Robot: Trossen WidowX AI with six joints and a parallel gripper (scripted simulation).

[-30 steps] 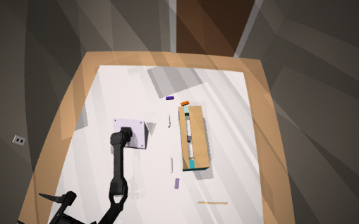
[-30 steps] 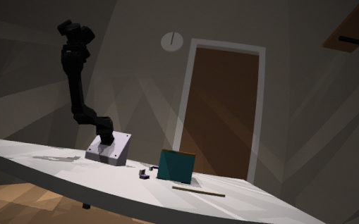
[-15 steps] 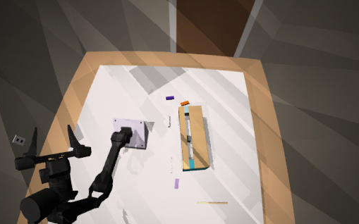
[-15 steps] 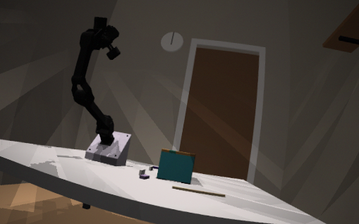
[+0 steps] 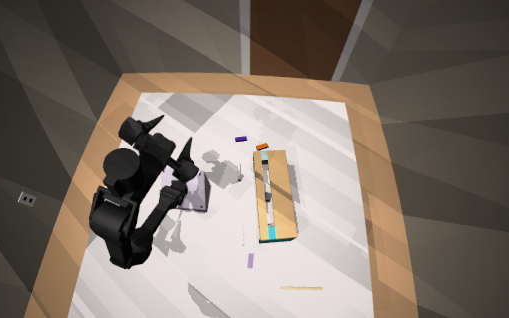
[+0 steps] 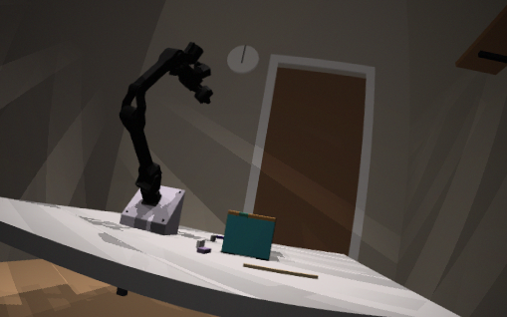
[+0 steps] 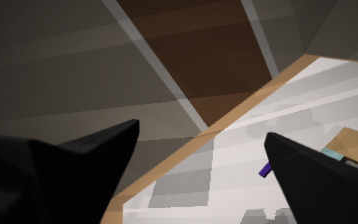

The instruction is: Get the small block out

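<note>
Now: gripper tip 490 mm above the box, 230 mm short of it and 10 mm to the left of it. Round my gripper tip: light purple block (550 mm below, 280 mm to the right, 190 mm ahead); dark grey block (470 mm below, 250 mm ahead, 20 mm to the right); dark purple block (550 mm below, 320 mm to the left, 120 mm ahead).
</note>
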